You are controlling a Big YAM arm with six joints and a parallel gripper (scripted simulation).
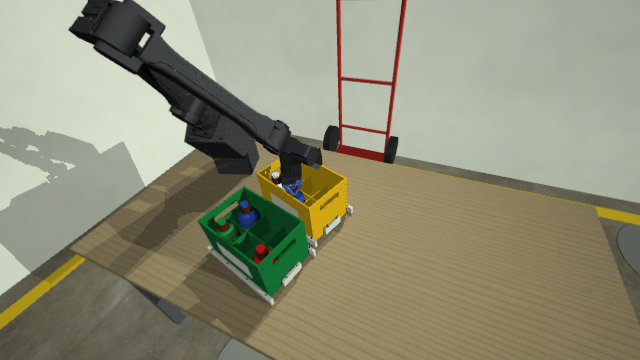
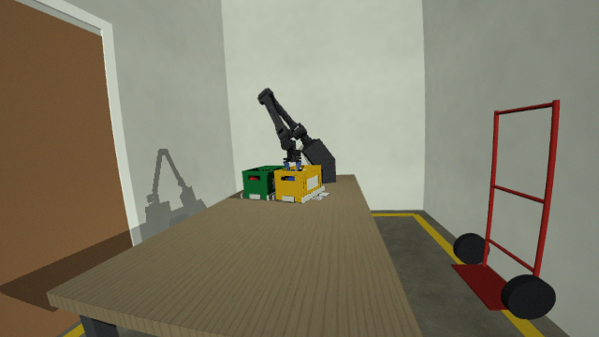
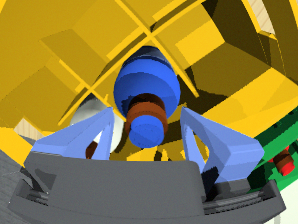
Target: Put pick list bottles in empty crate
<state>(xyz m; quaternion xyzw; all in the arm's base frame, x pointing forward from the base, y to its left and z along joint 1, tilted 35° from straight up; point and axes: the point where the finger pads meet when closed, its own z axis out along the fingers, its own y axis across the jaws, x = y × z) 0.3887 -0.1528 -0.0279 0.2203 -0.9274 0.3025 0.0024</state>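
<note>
Now: hand 6 cm above the yellow crate, 4 cm to the right of it and 1 cm short of it. Round my hand: white-labelled bottle 9 cm behind, 6 cm below, 4 cm to the left; green crate 19 cm to the right, 6 cm below, 6 cm behind; pick list 17 cm to the left, 15 cm below, 6 cm ahead.
</note>
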